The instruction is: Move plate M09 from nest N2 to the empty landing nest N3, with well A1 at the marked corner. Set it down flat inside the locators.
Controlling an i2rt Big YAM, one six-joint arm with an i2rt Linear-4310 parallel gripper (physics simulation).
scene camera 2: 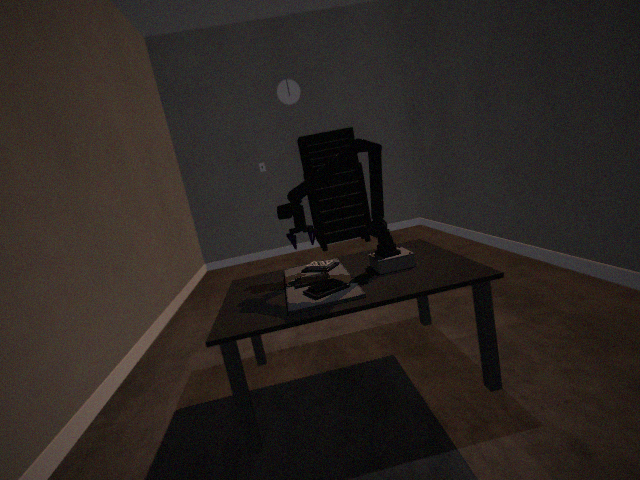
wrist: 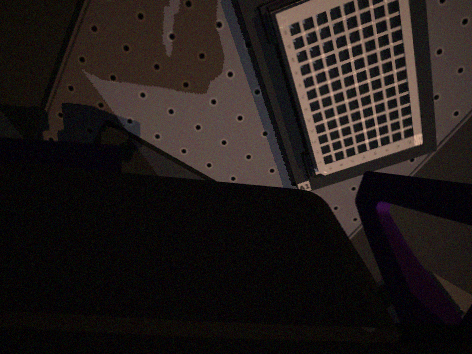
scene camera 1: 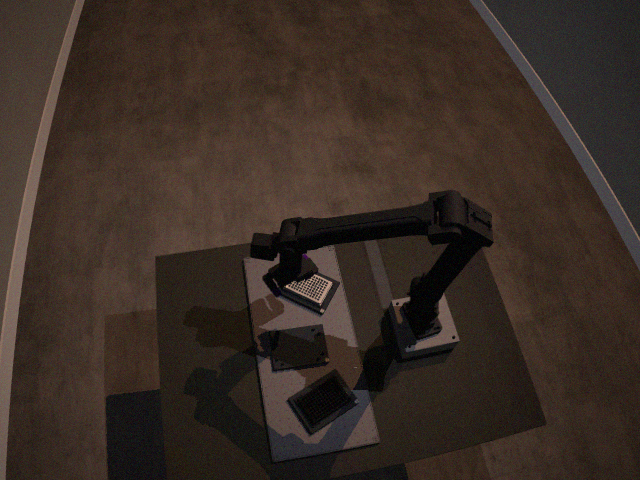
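A white gridded plate (scene camera 1: 312,289) (scene camera 2: 323,265) (wrist: 357,85) sits in a dark nest (wrist: 427,115) at the board's far end; an A1 tag (wrist: 304,186) marks a nest corner. The empty middle nest (scene camera 1: 299,348) shows corner posts and a pale corner mark (scene camera 1: 326,360). A dark plate (scene camera 1: 323,400) (scene camera 2: 325,287) sits in the third nest, nearest scene camera 2. I cannot read N2, N3 or M09 on anything. My gripper (scene camera 1: 290,276) (scene camera 2: 303,244) is open and empty, above the white plate's end of the board. In the wrist view the gripper body hides the lower part.
The pale perforated board (scene camera 1: 289,445) lies on a dark table (scene camera 1: 206,279) (scene camera 2: 258,322). My arm's white base (scene camera 1: 449,335) (scene camera 2: 392,263) stands to the right of the board. A tall dark slatted panel (scene camera 2: 336,206) shows behind the arm. The arm's shadow falls across the board and table.
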